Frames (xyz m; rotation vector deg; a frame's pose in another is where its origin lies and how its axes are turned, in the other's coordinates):
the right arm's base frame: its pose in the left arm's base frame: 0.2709 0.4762 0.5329 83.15 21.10 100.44
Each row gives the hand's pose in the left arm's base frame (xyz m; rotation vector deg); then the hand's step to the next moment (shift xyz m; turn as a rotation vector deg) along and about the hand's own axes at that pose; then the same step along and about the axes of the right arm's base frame.
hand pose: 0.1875 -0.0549 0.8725 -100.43 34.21 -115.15
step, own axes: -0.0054 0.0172 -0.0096 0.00 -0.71 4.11
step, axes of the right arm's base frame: -0.0181 -0.0002 -0.0094 0.84 -1.24 3.89
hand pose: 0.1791 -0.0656 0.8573 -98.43 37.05 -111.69
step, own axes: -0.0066 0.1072 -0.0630 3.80 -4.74 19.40
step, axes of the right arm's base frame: -0.1094 0.0189 -0.0564 5.65 -2.32 19.39
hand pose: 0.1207 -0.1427 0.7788 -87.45 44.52 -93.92
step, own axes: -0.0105 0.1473 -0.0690 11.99 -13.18 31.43
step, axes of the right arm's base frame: -0.1463 -0.0248 -0.0675 12.97 2.94 33.59
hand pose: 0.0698 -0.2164 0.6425 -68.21 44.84 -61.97
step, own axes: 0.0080 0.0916 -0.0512 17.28 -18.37 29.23
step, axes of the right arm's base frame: -0.0848 -0.0438 -0.0444 12.05 10.46 35.16
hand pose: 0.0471 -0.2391 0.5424 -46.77 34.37 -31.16
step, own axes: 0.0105 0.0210 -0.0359 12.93 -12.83 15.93
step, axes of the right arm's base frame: -0.0359 -0.0132 -0.0194 4.56 8.24 22.29
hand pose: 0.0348 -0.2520 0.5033 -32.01 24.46 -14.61
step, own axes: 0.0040 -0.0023 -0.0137 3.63 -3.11 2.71
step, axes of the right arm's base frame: -0.0141 0.0002 -0.0033 -0.11 1.77 5.20
